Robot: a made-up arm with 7 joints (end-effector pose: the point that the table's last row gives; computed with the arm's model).
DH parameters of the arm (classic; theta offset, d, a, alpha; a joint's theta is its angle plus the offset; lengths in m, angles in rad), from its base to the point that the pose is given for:
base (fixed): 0 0 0 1.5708
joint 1: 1.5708 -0.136 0 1.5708
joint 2: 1.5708 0 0 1.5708
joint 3: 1.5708 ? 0 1.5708
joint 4: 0 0 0 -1.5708
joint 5: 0 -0.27 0 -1.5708
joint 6: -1.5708 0 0 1.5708
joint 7: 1.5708 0 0 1.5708
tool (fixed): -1.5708 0 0 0
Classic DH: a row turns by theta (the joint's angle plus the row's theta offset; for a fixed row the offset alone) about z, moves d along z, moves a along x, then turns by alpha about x.
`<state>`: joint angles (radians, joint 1 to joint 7).
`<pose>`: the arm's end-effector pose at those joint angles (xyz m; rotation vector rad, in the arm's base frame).
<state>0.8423 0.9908 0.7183 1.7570 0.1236 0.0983 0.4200</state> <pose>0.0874 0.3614 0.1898 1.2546 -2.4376 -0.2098</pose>
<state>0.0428 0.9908 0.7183 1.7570 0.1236 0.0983 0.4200</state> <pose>0.1970 0.3614 0.0696 0.9195 -1.7404 -0.5835</pose>
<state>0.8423 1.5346 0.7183 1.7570 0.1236 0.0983 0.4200</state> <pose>0.0070 0.2972 0.2615 1.8680 -2.1433 -0.5501</pose>
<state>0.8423 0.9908 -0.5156 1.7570 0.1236 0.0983 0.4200</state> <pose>0.2987 0.1940 0.0428 0.4715 -1.7043 -1.2921</pose>
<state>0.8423 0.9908 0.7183 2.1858 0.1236 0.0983 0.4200</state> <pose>0.0401 0.2567 0.1868 1.5267 -2.6088 -0.6136</pose>
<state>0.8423 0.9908 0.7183 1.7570 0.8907 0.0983 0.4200</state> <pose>0.0874 0.3614 0.1898 0.2998 -2.9293 -0.3064</pose>
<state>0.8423 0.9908 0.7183 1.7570 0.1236 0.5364 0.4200</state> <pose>0.0874 0.3614 0.1898 0.9616 -2.1811 0.0847</pose>
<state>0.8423 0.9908 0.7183 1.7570 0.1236 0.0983 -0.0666</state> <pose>0.0874 0.3614 0.1898 1.4386 -2.5764 0.4090</pose>
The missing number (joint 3, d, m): -0.205
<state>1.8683 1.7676 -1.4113 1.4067 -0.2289 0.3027 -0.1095</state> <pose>0.1876 0.4317 0.1018 1.9434 -0.9277 -0.4563</pose>
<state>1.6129 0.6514 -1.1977 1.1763 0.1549 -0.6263 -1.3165</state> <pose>0.3821 0.1386 0.1070 -0.5872 3.0194 -0.3237</pose>
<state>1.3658 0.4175 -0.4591 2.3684 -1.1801 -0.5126 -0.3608</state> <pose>0.0781 0.0644 0.1564 -0.9719 1.5001 0.3227</pose>
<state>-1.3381 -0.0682 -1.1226 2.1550 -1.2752 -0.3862 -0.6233</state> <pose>-0.0185 -0.0703 -0.1047 -0.1981 -1.7832 -0.1839</pose>
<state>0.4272 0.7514 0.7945 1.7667 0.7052 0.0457 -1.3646</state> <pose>0.1616 0.3781 0.0929 0.8532 -1.8713 2.1475</pose>
